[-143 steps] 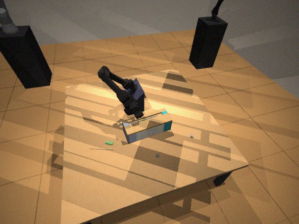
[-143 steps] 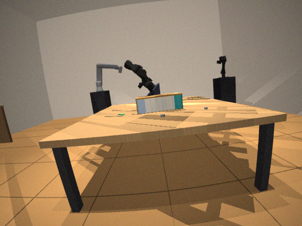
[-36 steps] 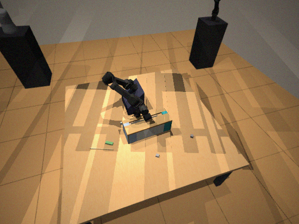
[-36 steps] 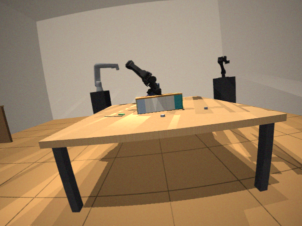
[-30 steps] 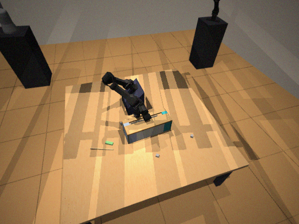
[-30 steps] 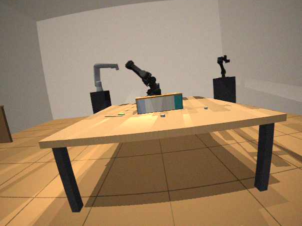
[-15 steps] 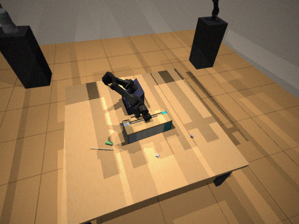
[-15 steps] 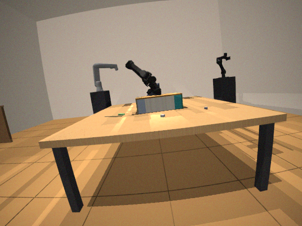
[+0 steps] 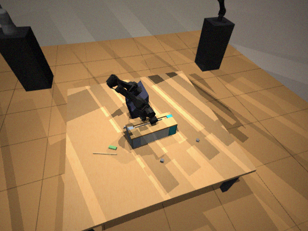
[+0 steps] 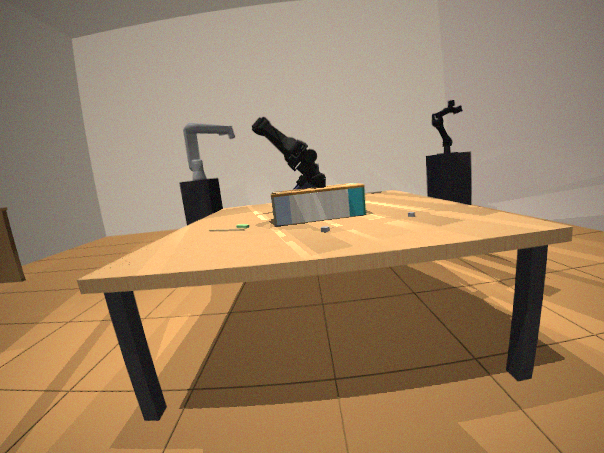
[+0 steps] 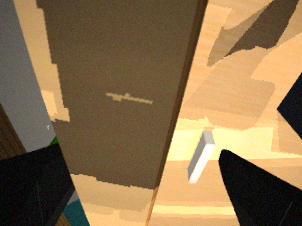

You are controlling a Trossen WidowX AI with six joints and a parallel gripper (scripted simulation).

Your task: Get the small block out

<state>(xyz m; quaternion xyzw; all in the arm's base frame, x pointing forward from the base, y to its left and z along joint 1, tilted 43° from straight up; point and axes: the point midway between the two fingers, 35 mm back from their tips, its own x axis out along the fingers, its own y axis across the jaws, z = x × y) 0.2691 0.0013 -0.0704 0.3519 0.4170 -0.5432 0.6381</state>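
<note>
Right now the small green block is 5 cm ahead of my gripper tip and 3 cm to the left of it. Also, from my gripper tip: long box 4 cm ahead, 3 cm to the right, 3 cm below; then thin stick 42 cm to the right, 16 cm ahead, 9 cm below.
</note>
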